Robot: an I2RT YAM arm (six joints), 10 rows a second.
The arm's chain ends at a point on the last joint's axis. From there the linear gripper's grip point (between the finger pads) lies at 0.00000 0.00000 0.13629 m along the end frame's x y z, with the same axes.
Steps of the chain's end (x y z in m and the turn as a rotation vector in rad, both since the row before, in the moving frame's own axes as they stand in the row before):
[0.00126 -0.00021 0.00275 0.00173 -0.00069 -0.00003]
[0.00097 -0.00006 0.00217 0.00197 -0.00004 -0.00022]
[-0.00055 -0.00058 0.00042 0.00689 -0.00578 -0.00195]
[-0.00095 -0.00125 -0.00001 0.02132 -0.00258 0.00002]
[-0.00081 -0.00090 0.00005 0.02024 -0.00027 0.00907]
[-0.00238 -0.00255 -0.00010 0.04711 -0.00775 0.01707]
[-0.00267 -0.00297 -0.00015 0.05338 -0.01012 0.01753]
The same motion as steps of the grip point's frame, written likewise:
[0.00117 -0.00045 0.00275 0.00173 -0.00069 -0.00003]
[0.00096 -0.00033 0.00217 0.00197 -0.00004 -0.00022]
[-0.00134 -0.00152 0.00041 0.00689 -0.00578 -0.00195]
[-0.00130 -0.00416 -0.00004 0.02132 -0.00258 0.00002]
[-0.00083 -0.00366 0.00002 0.02024 -0.00027 0.00907]
[-0.00338 -0.00898 -0.00026 0.04711 -0.00775 0.01707]
[-0.00398 -0.01025 -0.00035 0.05338 -0.01012 0.01753]

